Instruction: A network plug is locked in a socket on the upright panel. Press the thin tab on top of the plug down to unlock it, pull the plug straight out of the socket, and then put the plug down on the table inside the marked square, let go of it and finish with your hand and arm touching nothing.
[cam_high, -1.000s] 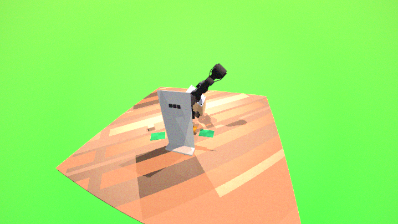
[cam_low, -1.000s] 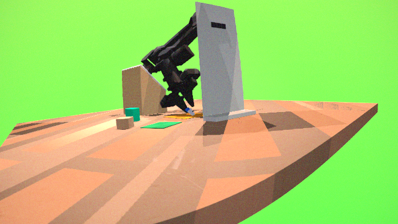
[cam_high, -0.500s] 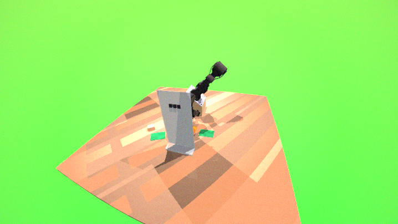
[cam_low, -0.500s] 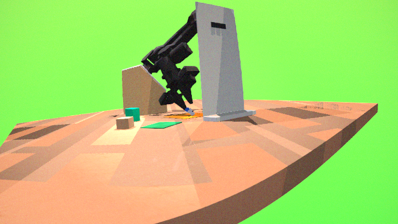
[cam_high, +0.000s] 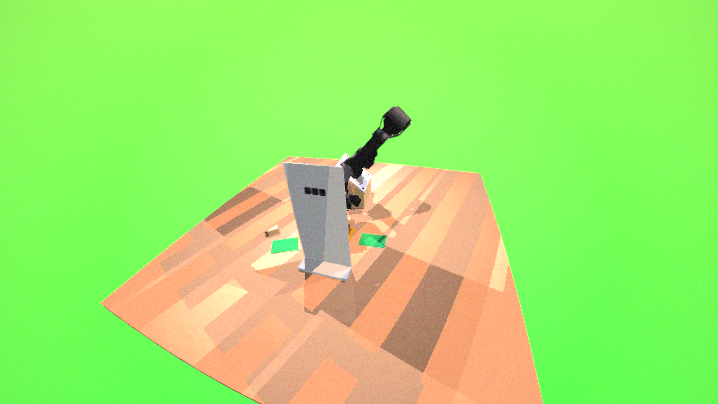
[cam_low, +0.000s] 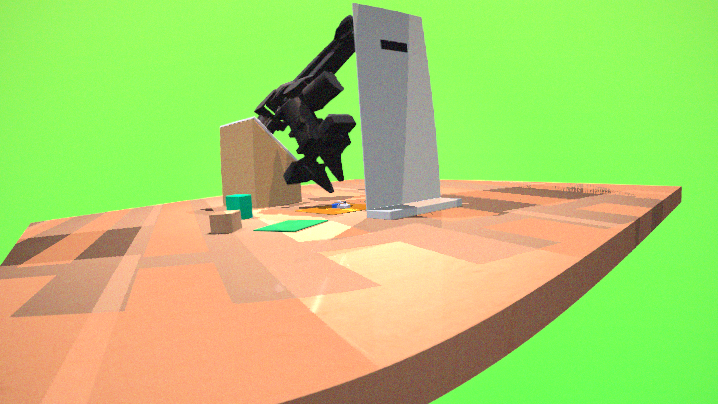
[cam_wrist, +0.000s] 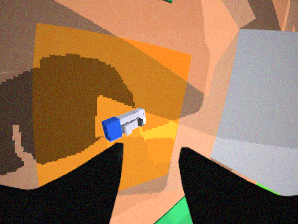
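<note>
The network plug is 30 mm below my gripper tip and 10 mm ahead of it. Round my gripper tip: upright grey panel 160 mm ahead, 130 mm above, 10 mm to the left; green cube 160 mm to the right, 90 mm behind, 20 mm below; orange marked square 40 mm below.
</note>
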